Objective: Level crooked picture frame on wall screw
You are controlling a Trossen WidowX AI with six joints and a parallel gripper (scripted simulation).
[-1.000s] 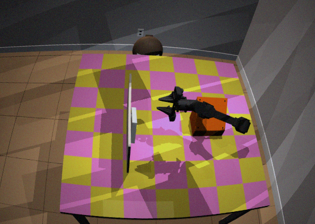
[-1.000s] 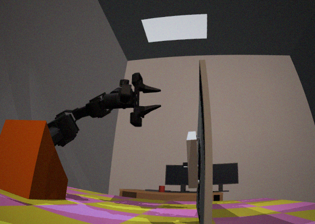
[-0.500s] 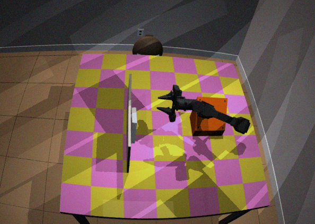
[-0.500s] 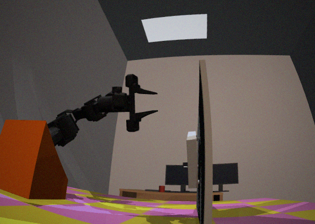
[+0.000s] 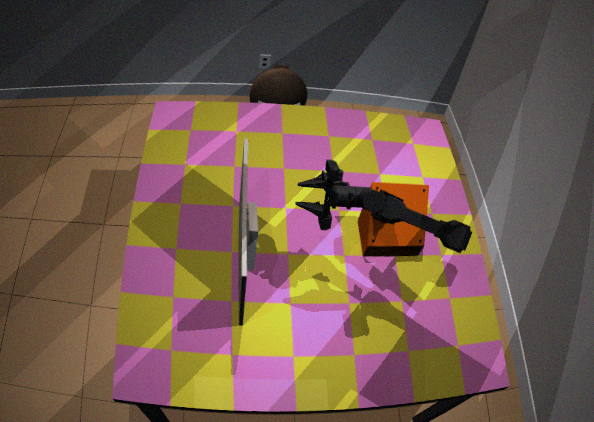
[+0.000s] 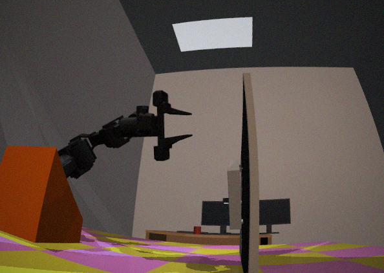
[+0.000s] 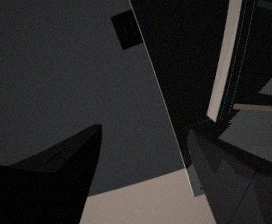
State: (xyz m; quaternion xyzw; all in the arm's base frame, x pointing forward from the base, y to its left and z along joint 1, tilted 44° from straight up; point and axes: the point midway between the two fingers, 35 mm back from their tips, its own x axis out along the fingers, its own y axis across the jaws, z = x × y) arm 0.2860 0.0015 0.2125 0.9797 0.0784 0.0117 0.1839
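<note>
My gripper tip is now 120 mm short of the picture frame, 40 mm to the right of it and 170 mm above it. From my gripper tip the other things lie so: thin upright wall panel (130 mm ahead, 20 mm to the left, 180 mm below).
</note>
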